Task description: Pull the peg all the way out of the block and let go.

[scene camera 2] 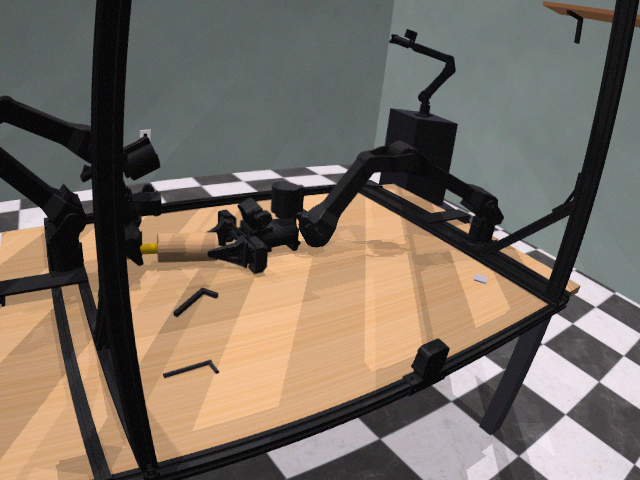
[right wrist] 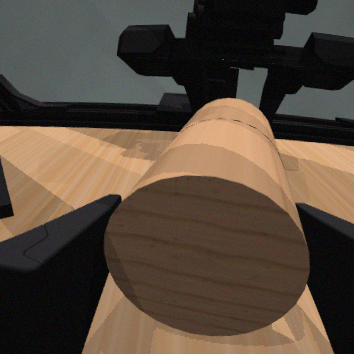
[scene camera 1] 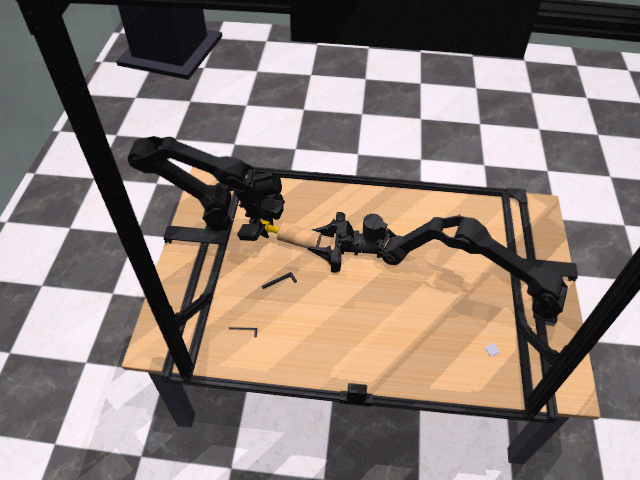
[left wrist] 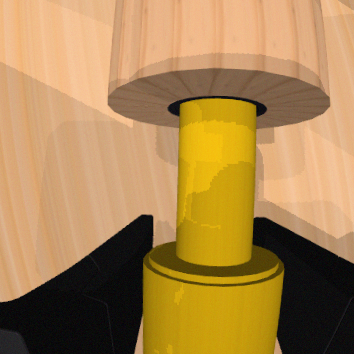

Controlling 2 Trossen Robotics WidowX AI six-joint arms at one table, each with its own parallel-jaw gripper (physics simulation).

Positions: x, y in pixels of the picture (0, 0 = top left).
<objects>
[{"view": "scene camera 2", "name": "my left gripper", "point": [141, 260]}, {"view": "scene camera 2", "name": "my right gripper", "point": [201, 247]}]
</objects>
